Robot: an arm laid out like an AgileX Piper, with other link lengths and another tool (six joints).
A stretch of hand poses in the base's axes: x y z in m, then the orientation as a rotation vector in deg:
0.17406, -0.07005, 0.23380, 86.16, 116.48, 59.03
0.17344, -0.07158, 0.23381, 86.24, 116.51, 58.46
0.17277, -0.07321, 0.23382, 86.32, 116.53, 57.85
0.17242, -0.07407, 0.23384, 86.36, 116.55, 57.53
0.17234, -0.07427, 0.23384, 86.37, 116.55, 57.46
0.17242, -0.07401, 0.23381, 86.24, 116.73, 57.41
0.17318, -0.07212, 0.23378, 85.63, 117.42, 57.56
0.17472, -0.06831, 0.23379, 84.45, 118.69, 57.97
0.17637, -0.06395, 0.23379, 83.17, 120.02, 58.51
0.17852, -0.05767, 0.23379, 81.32, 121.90, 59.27
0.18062, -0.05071, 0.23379, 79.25, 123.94, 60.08
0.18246, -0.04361, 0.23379, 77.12, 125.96, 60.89
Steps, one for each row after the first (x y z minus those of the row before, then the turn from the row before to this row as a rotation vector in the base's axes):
-0.00062, -0.00153, 0.00001, -0.36, 0.15, -0.16
-0.00067, -0.00163, 0.00001, -0.39, 0.15, -0.18
-0.00035, -0.00086, 0.00002, -0.21, 0.09, -0.09
-0.00008, -0.00020, 0.00000, -0.04, 0.02, -0.02
0.00008, 0.00026, -0.00003, -0.07, 0.04, 0.14
0.00076, 0.00189, -0.00003, -0.08, 0.04, 0.68
0.00154, 0.00381, 0.00001, -0.07, 0.02, 1.32
0.00165, 0.00436, 0.00000, 0.00, 0.00, 1.42
0.00215, 0.00628, 0.00000, 0.00, 0.00, 2.03
0.00210, 0.00696, 0.00000, 0.00, 0.00, 2.22
0.00184, 0.00710, 0.00000, 0.00, 0.00, 2.24

